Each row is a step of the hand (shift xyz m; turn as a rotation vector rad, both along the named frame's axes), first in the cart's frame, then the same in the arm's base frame.
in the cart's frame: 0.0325 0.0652 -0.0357 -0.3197 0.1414 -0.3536
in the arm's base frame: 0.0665 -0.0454 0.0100 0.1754 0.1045 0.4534
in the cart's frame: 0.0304 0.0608 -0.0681 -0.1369 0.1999 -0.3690
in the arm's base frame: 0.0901 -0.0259 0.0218 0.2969 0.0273 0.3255
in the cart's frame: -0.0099 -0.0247 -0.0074 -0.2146 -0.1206 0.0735
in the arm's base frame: -0.0072 0.0266 0.0017 -0.2047 0.1092 0.1104
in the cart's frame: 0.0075 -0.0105 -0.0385 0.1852 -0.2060 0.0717
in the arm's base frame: 0.0311 0.0258 0.0035 -0.0360 0.1092 -0.2620
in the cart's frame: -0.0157 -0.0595 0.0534 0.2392 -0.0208 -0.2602
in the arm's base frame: -0.0706 0.0290 -0.0285 0.3197 0.0961 -0.1180
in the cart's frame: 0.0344 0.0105 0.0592 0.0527 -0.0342 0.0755
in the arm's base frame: -0.0273 -0.0434 -0.0466 -0.0464 -0.0160 -0.0851
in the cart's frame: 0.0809 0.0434 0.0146 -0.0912 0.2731 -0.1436
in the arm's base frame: 0.0424 -0.0594 -0.0576 0.1624 -0.1506 0.2334
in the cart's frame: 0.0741 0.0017 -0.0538 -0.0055 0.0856 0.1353
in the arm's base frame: 0.0802 0.0101 -0.0431 -0.0829 -0.1366 -0.0114
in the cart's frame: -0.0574 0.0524 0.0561 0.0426 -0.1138 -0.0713
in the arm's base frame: -0.0557 -0.0609 0.0487 0.0402 0.1238 -0.0540
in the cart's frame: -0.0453 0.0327 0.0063 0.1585 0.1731 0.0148
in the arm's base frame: -0.0163 -0.0227 0.0488 0.1237 -0.1857 -0.0744
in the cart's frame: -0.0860 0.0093 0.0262 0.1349 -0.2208 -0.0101
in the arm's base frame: -0.0601 -0.0044 0.0674 0.0003 0.1699 -0.1954
